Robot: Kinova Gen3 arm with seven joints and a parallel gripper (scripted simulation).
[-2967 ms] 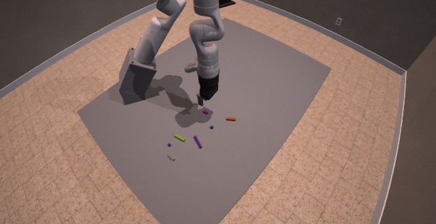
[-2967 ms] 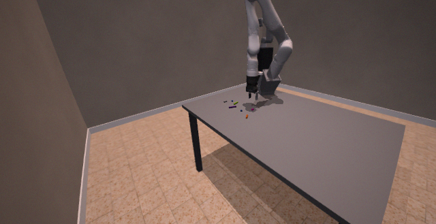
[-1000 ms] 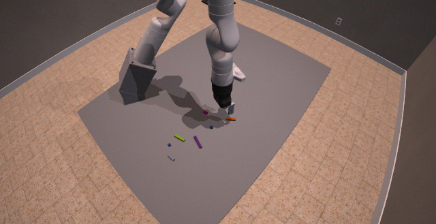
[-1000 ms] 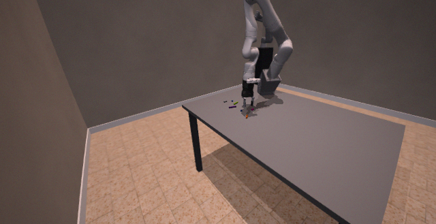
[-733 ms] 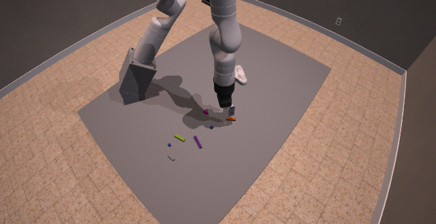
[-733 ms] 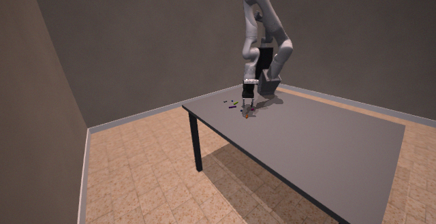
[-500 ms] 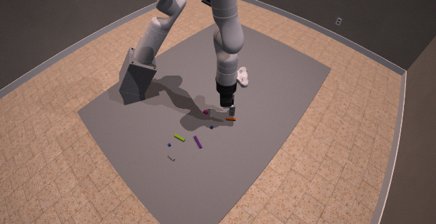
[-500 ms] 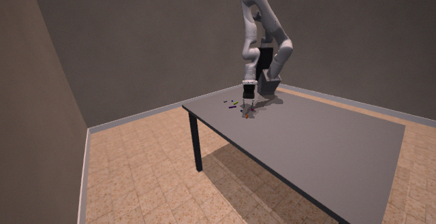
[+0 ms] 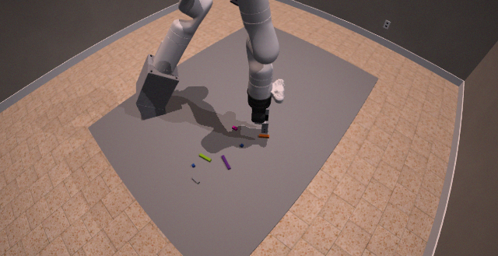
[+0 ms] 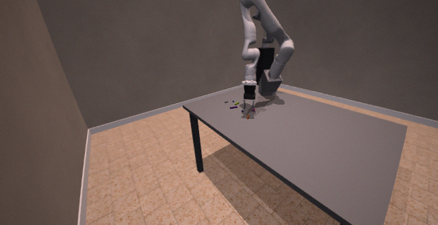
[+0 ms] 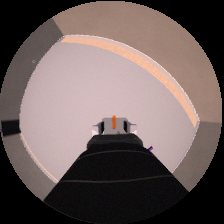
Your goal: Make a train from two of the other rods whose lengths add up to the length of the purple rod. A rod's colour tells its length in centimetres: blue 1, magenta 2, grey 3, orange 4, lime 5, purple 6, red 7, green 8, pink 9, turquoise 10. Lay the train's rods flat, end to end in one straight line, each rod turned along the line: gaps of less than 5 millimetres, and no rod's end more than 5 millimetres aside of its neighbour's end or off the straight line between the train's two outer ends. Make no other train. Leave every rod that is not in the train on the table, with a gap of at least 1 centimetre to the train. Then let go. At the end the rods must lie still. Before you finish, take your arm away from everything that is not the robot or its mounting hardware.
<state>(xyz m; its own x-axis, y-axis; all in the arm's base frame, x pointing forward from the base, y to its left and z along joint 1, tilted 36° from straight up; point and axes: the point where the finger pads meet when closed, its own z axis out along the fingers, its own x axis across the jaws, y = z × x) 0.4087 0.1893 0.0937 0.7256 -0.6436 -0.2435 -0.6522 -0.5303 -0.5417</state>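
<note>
Right now my hand is 80 mm above the orange rod. From my hand the other things lie so: purple rod (180 mm to the right, 80 mm below, 10 mm ahead); then magenta rod (100 mm behind, 80 mm below, 70 mm to the right); then lime rod (240 mm to the right, 80 mm below, 50 mm behind).
</note>
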